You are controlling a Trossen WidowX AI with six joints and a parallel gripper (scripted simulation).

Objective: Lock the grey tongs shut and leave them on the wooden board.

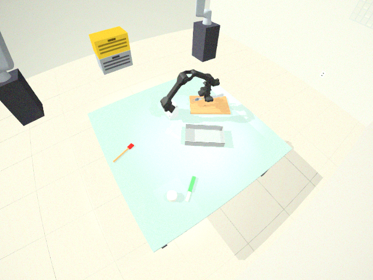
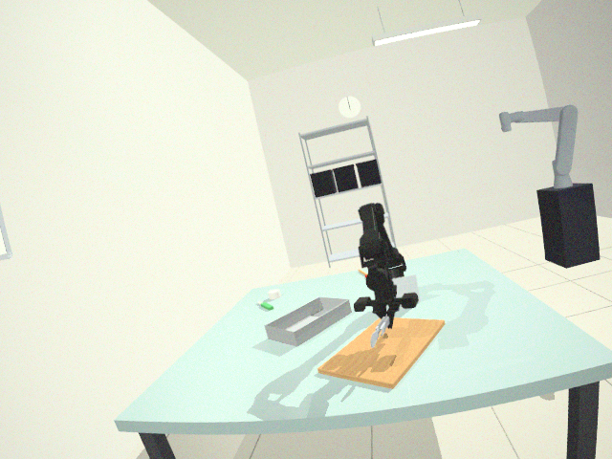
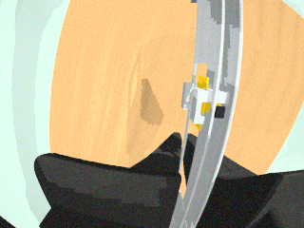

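Right now the yellow lock piece is 1 cm behind my gripper tip, 3 cm to the right of it and 4 cm above it. The rest, counted from my gripper tip: grey roasting tin 29 cm ahead, 25 cm to the right, 2 cm below; red-headed spatula 5 cm ahead, 82 cm to the right, 4 cm below; wooden board 2 cm ahead, 3 cm to the left, 4 cm below.
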